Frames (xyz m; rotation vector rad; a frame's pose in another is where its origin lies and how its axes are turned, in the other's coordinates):
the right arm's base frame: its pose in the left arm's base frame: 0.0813 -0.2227 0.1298 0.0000 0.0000 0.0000
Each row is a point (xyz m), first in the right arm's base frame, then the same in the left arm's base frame.
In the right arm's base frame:
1: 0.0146 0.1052 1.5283
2: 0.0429 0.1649 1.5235
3: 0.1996 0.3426 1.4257
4: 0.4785 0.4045 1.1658
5: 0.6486 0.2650 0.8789
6: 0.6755 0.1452 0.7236
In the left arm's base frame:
1: 0.0959 -0.1175 1.6581
2: 0.1242 -0.0578 1.6533
3: 0.2809 0.1199 1.5555
4: 0.5598 0.1818 1.2956
5: 0.7299 0.0423 1.0087
6: 0.7568 -0.0775 0.8534

